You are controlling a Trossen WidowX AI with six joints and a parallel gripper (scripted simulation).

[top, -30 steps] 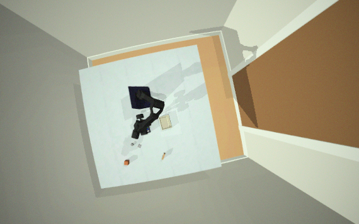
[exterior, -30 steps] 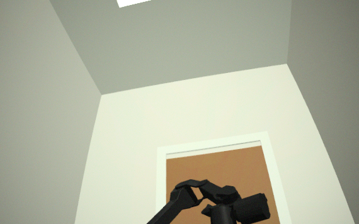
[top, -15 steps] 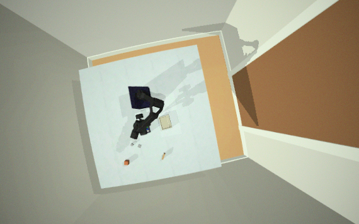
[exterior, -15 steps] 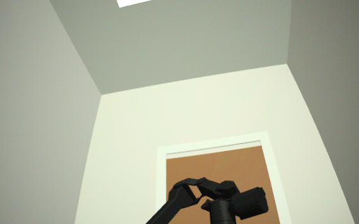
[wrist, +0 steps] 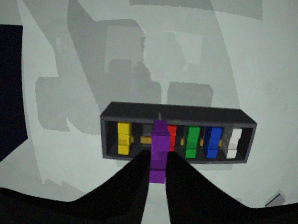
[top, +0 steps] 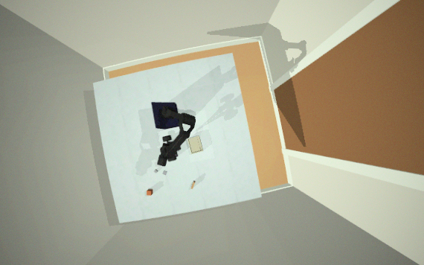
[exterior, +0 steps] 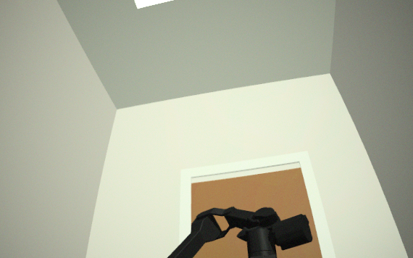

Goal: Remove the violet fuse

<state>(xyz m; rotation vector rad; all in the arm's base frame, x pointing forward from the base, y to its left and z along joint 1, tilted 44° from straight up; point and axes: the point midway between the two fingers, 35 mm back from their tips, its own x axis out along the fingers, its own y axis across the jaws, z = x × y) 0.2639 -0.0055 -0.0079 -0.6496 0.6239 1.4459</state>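
The cream tray is 17 cm to the left of my gripper tip, 9 cm below it and 3 cm ahead of it. Round my gripper tip: orange cube (33 cm ahead, 31 cm to the right, 7 cm below); orange-brown stick (35 cm ahead, 8 cm below, 7 cm to the left); small grey piece (21 cm to the right, 17 cm ahead, 9 cm below).
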